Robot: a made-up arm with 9 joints.
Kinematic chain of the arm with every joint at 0, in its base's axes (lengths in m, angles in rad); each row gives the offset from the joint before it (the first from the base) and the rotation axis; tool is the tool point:
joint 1: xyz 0 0 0.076 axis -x
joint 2: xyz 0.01 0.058 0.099 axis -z
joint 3: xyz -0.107 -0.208 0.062 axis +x
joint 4: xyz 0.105 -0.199 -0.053 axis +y
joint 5: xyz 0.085 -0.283 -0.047 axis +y
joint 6: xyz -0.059 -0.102 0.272 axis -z
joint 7: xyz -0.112 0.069 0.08 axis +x
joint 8: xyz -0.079 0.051 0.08 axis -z
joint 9: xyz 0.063 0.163 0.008 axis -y
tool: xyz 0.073 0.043 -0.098
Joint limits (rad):
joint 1: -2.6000..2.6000
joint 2: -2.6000..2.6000
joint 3: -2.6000..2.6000
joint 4: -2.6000..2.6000
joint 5: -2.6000..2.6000
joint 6: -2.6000..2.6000
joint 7: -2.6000..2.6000
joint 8: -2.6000..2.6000
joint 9: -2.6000..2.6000
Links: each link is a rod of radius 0.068 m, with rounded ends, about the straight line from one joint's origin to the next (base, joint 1, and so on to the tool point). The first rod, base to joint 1, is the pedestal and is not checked.
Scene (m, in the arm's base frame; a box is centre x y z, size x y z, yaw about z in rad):
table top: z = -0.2
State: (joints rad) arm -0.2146 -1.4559 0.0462 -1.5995 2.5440 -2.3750 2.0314 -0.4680 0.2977
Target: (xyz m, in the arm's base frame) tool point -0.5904 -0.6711 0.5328
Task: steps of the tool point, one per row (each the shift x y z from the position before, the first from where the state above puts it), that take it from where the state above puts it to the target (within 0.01 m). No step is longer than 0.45 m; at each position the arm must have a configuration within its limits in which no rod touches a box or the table.
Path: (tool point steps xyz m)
1: 0.0414 -0.3919 0.0756
2: -0.1191 -0.3938 0.0421
3: -0.2748 -0.3172 0.0075
4: -0.3829 -0.1748 -0.0309
5: -0.4131 -0.0018 -0.0743
6: -0.3595 0.1566 -0.1215

